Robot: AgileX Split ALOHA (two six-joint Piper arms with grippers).
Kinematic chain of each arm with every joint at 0, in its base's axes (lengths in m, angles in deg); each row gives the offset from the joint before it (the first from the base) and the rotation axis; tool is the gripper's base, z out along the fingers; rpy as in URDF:
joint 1: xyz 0 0 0.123 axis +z
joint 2: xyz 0 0 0 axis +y
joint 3: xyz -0.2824 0 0.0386 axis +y
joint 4: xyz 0.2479 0 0.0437 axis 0.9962 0 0.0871
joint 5: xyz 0 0 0 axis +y
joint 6: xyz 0.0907 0 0.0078 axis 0.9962 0 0.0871
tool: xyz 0 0 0 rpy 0 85 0
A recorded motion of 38 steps. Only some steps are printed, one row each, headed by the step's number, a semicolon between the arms.
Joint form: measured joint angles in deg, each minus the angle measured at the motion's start. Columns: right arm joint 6, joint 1, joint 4, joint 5, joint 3, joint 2; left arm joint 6, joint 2, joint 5, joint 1, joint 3, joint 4.
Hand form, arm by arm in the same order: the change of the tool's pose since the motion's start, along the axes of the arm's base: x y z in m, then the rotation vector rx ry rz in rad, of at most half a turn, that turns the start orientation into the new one. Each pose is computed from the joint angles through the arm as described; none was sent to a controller.
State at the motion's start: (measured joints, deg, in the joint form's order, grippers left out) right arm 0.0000 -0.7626 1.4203 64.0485 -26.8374 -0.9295; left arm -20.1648 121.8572 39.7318 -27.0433 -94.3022 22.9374
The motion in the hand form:
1: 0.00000 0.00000 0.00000 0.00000 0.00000 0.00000; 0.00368 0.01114 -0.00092 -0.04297 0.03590 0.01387
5: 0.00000 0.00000 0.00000 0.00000 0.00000 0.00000; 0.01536 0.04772 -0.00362 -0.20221 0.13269 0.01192
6: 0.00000 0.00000 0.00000 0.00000 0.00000 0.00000; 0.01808 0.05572 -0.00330 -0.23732 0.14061 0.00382
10: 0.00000 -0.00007 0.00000 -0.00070 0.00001 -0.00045; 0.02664 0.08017 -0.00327 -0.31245 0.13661 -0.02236
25: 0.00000 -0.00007 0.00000 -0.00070 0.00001 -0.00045; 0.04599 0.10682 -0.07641 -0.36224 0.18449 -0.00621
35: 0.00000 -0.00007 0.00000 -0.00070 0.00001 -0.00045; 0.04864 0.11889 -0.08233 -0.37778 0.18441 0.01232
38: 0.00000 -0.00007 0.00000 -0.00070 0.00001 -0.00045; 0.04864 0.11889 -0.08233 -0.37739 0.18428 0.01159
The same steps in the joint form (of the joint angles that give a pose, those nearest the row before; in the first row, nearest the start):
1: 0.00 0.00 0.00 0.00 0.00 0.00; 3.95 -0.10 0.00 2.07 0.00 -5.43
5: 0.00 0.00 0.00 0.00 0.00 0.00; 20.92 -0.10 0.36 9.28 0.00 -25.47
6: 0.00 0.00 0.00 0.00 0.00 0.00; 24.96 -0.10 0.36 10.87 0.00 -29.73
10: 0.00 0.00 -0.05 0.00 0.00 0.00; 35.78 0.16 0.08 15.28 0.00 -39.75
25: 0.00 0.00 -0.05 0.00 0.00 0.00; 47.68 9.75 -4.85 19.72 0.05 -50.34
35: 0.00 0.00 -0.05 0.00 0.00 0.00; 49.62 10.56 -5.04 21.37 0.06 -52.33
38: 0.00 0.00 -0.05 0.00 0.00 0.00; 49.67 10.56 -5.04 21.37 0.06 -52.33

